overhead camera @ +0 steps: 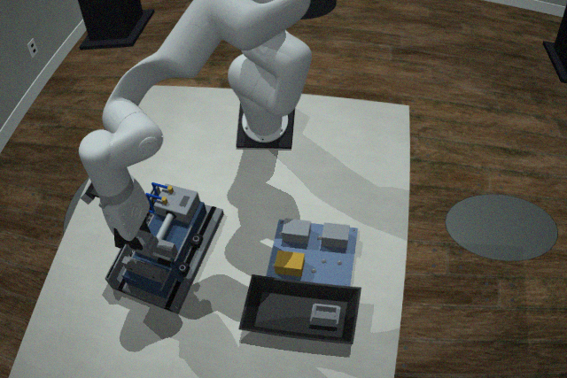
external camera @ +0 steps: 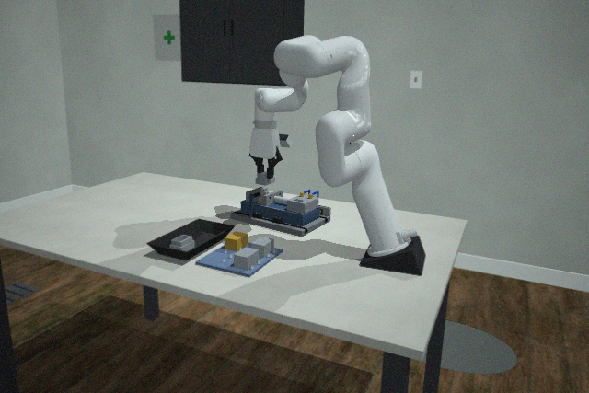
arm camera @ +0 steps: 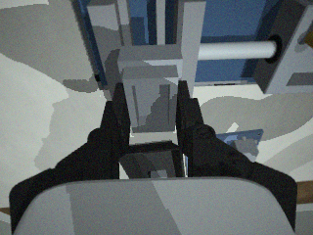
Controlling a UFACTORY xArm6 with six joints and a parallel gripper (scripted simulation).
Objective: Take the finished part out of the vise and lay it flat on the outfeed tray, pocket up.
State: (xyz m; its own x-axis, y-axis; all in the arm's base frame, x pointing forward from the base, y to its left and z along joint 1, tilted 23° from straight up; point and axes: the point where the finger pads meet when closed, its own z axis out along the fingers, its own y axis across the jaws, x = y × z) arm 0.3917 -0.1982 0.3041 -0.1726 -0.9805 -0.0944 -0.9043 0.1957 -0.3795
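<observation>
My hand is 90 mm above the silver rod, 80 mm past it and 20 mm to the right of it. Round my hand: grey actuator (160 mm behind, 90 mm below, 30 mm to the left); blue fixture plate (360 mm to the left, 160 mm below, 90 mm behind); yellow block (310 mm to the left, 140 mm below, 50 mm behind).
</observation>
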